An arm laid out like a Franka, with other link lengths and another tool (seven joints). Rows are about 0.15 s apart.
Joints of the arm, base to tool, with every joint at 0 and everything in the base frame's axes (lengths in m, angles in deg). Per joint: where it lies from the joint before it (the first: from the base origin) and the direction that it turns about. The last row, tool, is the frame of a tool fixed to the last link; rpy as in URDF.
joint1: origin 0 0 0.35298 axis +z
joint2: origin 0 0 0 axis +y
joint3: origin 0 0 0.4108 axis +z
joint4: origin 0.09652 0 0 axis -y
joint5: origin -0.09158 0 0.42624 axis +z
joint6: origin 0 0 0 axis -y
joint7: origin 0.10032 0 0 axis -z
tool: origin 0.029 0.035 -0.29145 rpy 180 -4.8 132.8
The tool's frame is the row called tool.
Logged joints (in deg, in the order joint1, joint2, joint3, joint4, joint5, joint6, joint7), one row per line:
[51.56 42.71 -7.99 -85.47 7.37 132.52 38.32]
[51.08 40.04 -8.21 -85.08 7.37 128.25 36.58]
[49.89 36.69 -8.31 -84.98 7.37 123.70 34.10]
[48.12 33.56 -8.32 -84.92 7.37 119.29 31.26]
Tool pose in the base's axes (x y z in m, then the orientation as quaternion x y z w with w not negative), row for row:
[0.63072 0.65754 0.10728 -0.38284 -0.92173 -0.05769 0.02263]
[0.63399 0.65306 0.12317 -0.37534 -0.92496 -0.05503 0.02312]
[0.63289 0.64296 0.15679 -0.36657 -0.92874 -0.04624 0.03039]
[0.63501 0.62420 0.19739 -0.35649 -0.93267 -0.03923 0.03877]
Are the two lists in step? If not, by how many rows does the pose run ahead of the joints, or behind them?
The pose runs 1 row behind the joints: the pose in row i belongs to the joints in row i - 1.
